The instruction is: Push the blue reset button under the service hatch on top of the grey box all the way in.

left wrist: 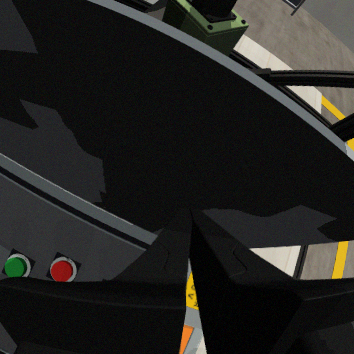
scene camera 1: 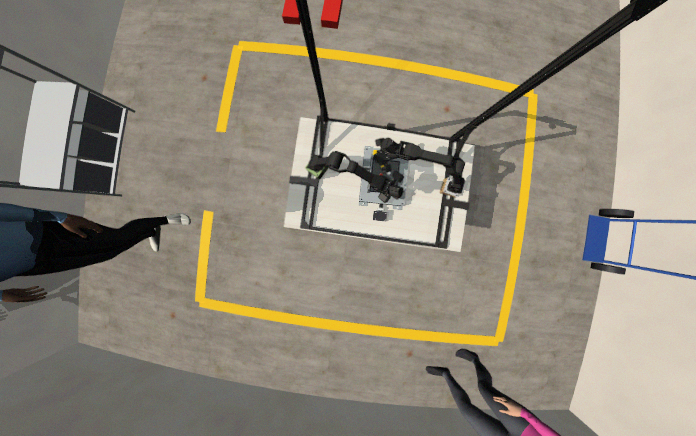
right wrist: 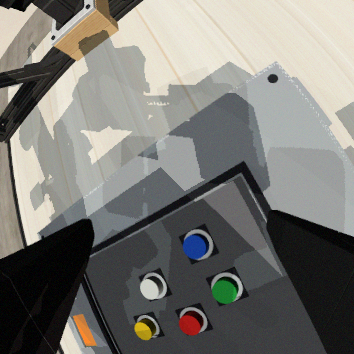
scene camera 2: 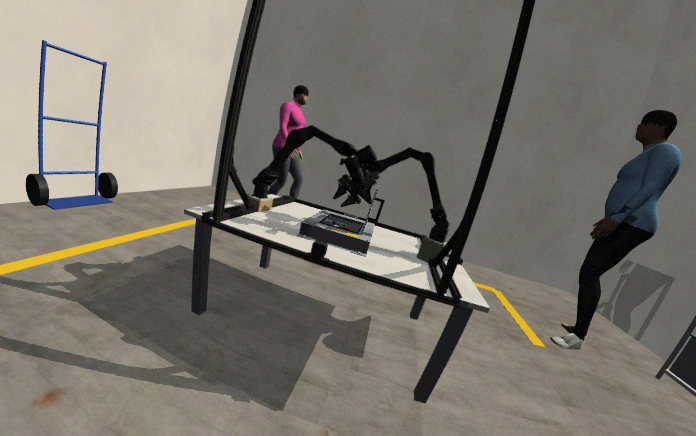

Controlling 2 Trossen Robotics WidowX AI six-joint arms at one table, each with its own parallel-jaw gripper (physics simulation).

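The blue button point(right wrist: 195, 246) shows in the right wrist view, its cap in a silver ring on a dark recessed panel, and looks raised. The grey box point(scene camera 2: 333, 240) point(right wrist: 310, 175) lies on the table. Its hatch point(scene camera 2: 373, 203) point(left wrist: 150, 125) stands open and upright, dark inner face towards the left wrist camera. My right gripper point(right wrist: 180, 224) point(scene camera 2: 342, 201) is open and empty above the panel, the blue button showing between its fingers, slightly below the fingertip line. My left gripper point(left wrist: 187, 216) is shut and empty, near the hatch. The left wrist view does not show the blue button.
On the panel are also a white button point(right wrist: 150, 288), a green button point(right wrist: 225, 290) point(left wrist: 16, 266), a red button point(right wrist: 191, 324) point(left wrist: 61, 270) and a yellow button point(right wrist: 145, 330). The two arms are close together above the box. A black frame surrounds the table point(scene camera 2: 400, 238).
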